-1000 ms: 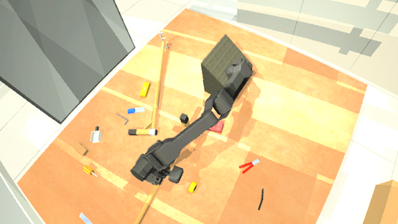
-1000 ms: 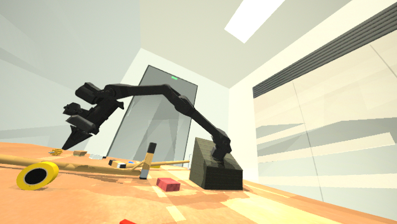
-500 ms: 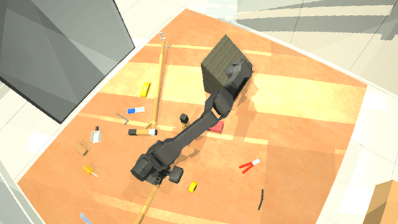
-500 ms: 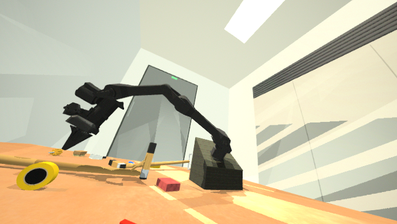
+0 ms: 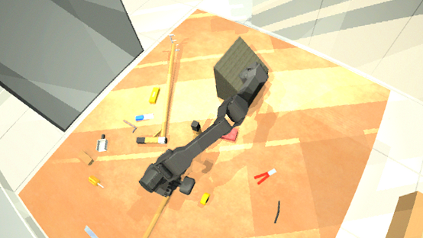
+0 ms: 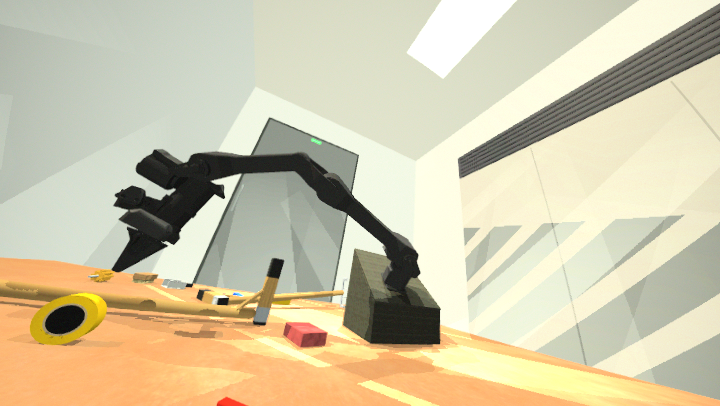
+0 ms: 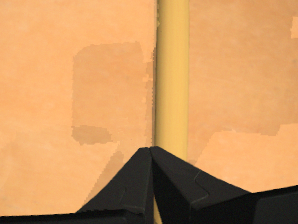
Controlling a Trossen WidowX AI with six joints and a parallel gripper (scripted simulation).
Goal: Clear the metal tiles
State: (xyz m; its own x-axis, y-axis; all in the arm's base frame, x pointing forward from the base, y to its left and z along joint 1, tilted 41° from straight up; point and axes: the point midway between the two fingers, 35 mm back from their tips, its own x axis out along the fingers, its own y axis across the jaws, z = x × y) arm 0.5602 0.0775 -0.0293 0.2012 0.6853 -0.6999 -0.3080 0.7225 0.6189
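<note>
Now: the long scraper 20 mm ahead of my gripper tip and 10 mm to the right of it. Also, from my gripper tip: yellow screwdriver (320 mm to the right, 210 mm ahead, 50 mm below); then red block (340 mm behind, 60 mm below, 20 mm to the left); then yellow tape roll (120 mm to the left, 50 mm behind, 40 mm below).
</note>
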